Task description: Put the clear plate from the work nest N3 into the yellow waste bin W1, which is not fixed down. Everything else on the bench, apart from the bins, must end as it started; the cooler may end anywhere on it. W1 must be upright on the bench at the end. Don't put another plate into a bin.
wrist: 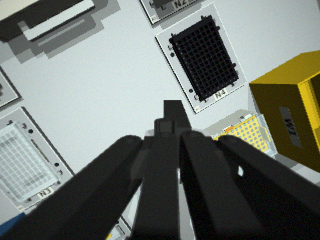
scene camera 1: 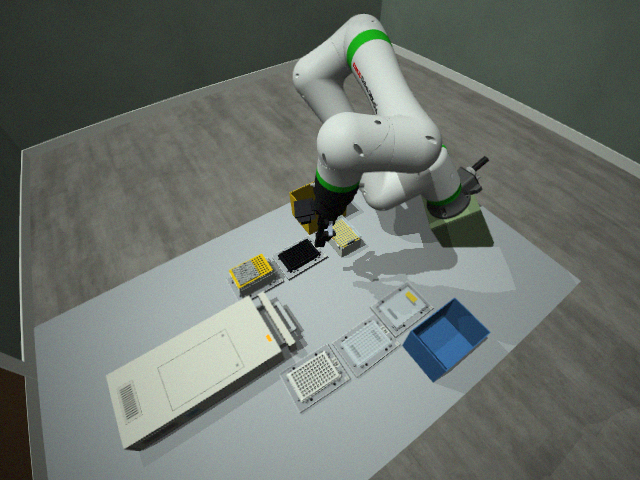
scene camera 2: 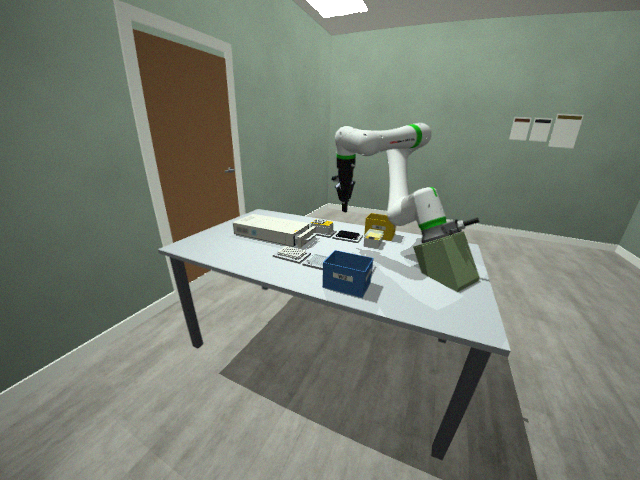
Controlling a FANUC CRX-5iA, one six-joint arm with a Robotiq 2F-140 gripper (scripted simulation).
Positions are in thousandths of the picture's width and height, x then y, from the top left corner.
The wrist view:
my gripper: 539,477
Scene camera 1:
my gripper: 499,509
white plate: 512,776
clear plate: 584,716
